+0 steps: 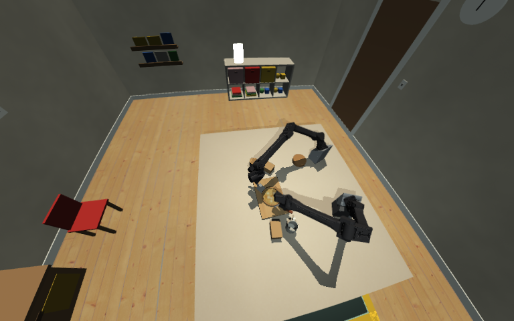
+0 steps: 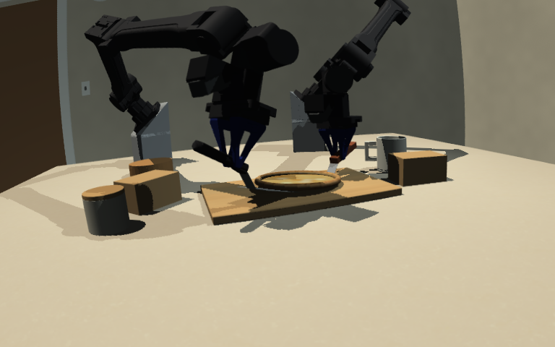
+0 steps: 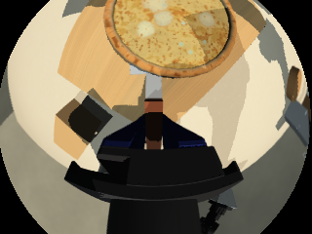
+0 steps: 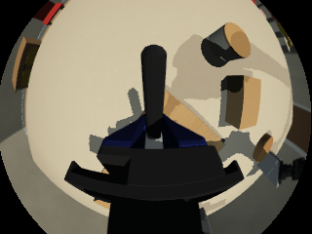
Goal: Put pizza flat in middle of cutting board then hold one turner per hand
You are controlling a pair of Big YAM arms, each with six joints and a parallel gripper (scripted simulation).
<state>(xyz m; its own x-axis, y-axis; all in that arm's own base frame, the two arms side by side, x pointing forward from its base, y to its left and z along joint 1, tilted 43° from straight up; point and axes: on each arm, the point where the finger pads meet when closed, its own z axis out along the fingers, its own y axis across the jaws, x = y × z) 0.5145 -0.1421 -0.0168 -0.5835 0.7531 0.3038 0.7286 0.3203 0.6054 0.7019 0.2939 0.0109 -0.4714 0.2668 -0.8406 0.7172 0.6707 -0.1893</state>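
Now: left hand 30 mm to the left of the brown-handled turner, 20 mm short of it and 20 mm above it. Also, from my left hand: pizza (120 mm to the right, 70 mm ahead, 30 mm below); then cutting board (130 mm to the right, 80 mm ahead, 50 mm below); then black-handled turner (250 mm to the right, 200 mm ahead, 30 mm above).
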